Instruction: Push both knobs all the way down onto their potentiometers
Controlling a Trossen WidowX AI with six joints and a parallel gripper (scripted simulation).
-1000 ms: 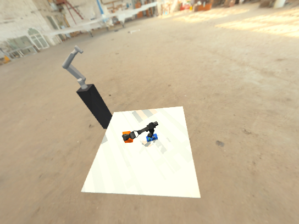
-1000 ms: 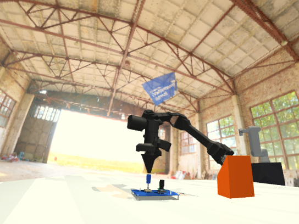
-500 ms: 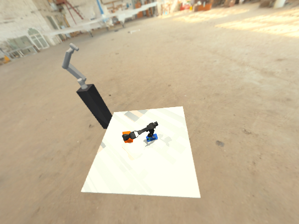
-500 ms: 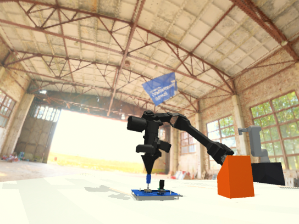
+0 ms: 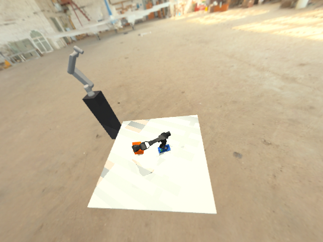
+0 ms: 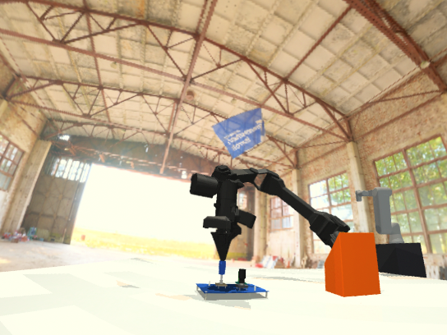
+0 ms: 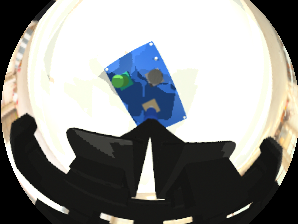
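Now: the blue knob 2 cm below my gripper tip. From my gripper tip the other things lie so: black knob: 5 cm behind, 1 cm to the left, 4 cm below.
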